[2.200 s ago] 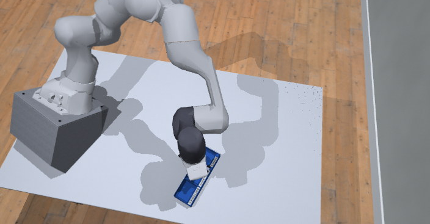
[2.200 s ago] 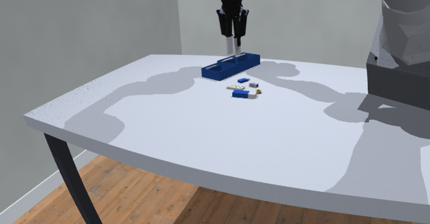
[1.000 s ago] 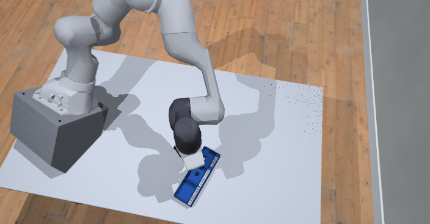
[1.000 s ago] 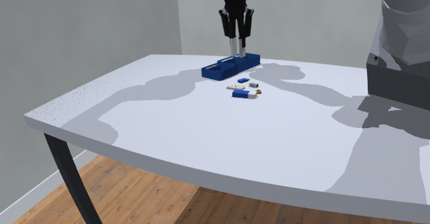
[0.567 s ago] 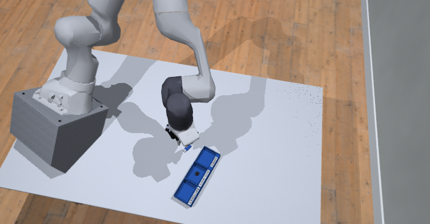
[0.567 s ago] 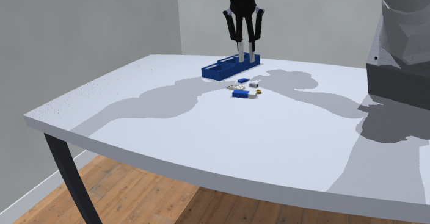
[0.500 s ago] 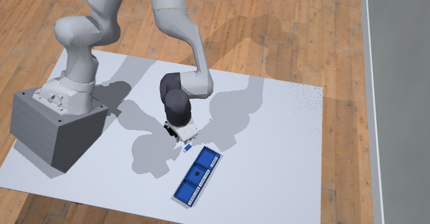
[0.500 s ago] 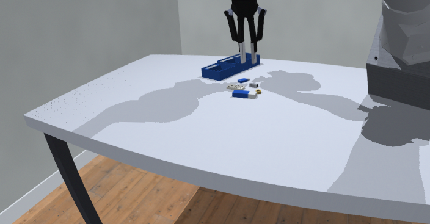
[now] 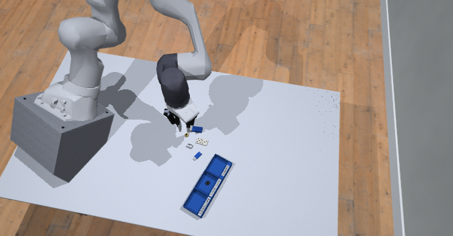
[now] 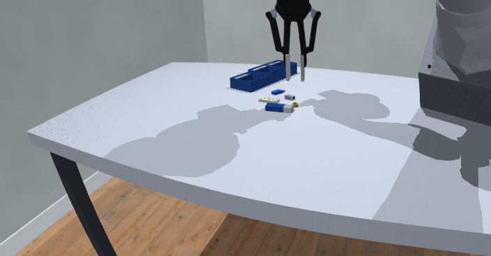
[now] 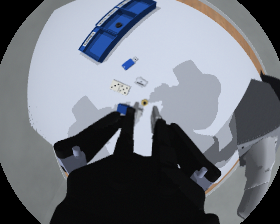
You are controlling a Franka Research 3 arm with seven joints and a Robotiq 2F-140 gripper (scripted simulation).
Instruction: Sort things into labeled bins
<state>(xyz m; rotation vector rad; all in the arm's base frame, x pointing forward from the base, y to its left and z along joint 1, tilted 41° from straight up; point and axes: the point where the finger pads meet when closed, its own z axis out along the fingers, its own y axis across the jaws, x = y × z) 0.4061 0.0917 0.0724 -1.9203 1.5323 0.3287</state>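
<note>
Right now the gold ring is 100 mm below my hand. From my hand the other things lie so: white eraser 20 mm ahead, 40 mm to the left, 100 mm below; then grey block 30 mm ahead, 40 mm to the right, 90 mm below; then cream domino 80 mm ahead, 100 mm below.
</note>
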